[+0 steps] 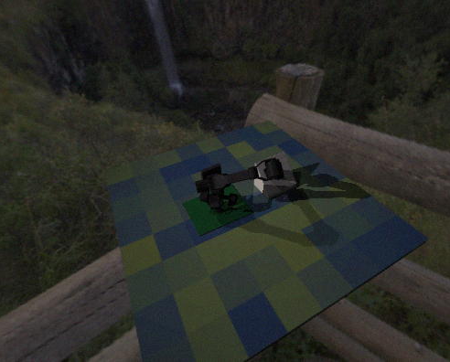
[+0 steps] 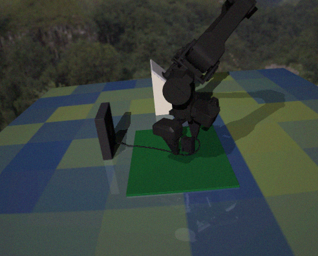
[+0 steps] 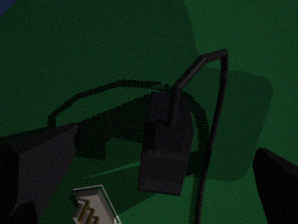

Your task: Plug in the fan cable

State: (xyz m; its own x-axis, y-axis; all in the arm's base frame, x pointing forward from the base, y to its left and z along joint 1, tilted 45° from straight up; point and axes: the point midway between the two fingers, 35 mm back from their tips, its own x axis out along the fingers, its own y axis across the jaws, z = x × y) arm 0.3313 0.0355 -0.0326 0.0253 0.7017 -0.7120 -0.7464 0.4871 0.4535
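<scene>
Right now the black plug is 10 mm to the left of my gripper tip and 10 mm above it. The rest, counted from my gripper tip: white four-pin fan header 70 mm behind, 20 mm to the right, 20 mm below; black fan 70 mm behind, 200 mm to the right, 40 mm above; green board 20 mm to the right, 30 mm below.
</scene>
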